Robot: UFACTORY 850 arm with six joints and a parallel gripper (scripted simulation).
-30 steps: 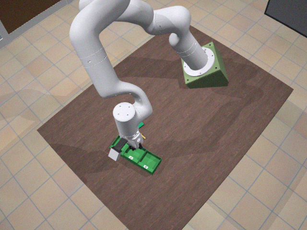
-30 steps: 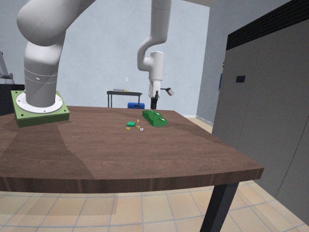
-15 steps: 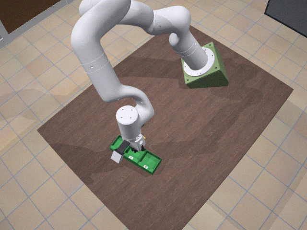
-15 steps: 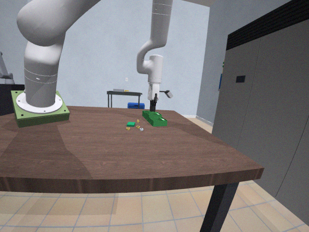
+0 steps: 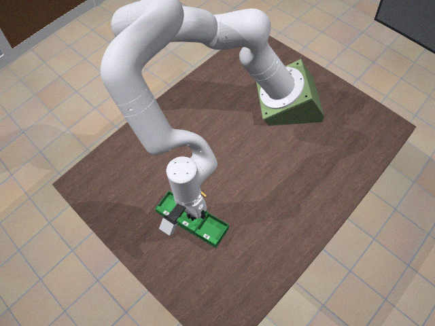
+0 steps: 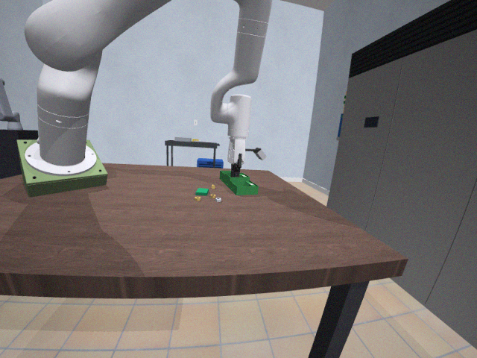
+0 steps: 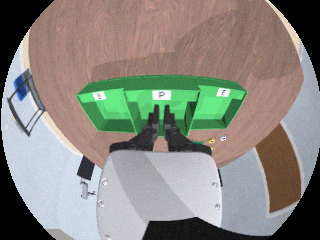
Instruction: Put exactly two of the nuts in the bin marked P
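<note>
The green three-compartment bin is 20 mm below my hand and 10 mm ahead of it. From my hand the other things lie so: grey nut (190 mm to the right, 90 mm behind, 40 mm below); then green block (140 mm behind, 110 mm to the right, 40 mm below); then yellow bolt (90 mm behind, 40 mm to the right, 40 mm below).
</note>
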